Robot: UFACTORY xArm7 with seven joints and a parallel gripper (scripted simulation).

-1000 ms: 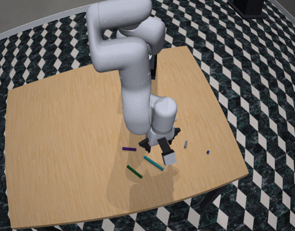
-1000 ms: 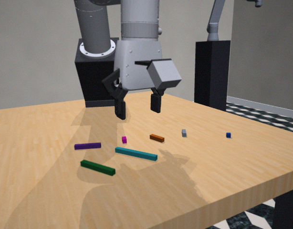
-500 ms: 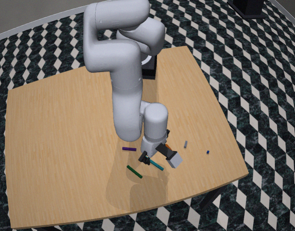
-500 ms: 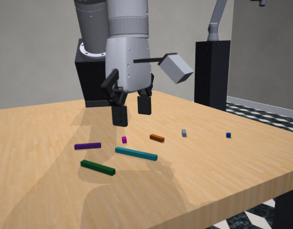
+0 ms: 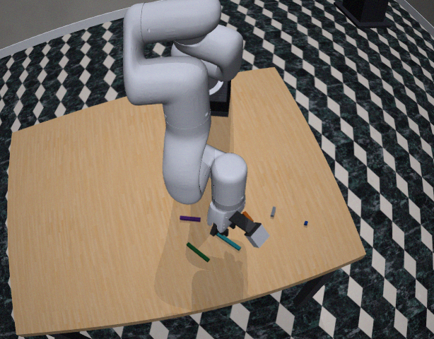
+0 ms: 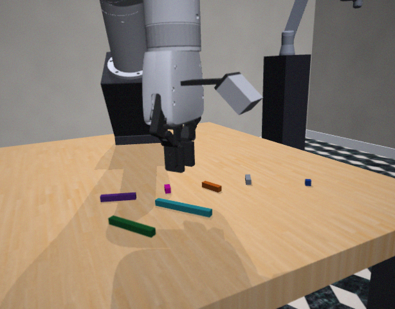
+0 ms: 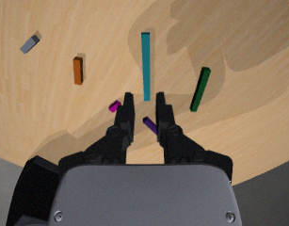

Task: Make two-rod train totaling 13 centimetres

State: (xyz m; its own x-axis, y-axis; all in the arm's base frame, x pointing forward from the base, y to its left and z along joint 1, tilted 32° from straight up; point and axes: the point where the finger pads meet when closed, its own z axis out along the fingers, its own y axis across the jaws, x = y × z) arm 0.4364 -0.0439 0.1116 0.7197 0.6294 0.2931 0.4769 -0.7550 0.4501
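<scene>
Now: the turquoise rod 90 mm below my hand. Round my hand: orange rod: 90 mm below, 80 mm to the left, 50 mm behind; green rod: 90 mm to the right, 90 mm below, 20 mm ahead; magenta rod: 90 mm below, 80 mm behind, 10 mm to the left.
</scene>
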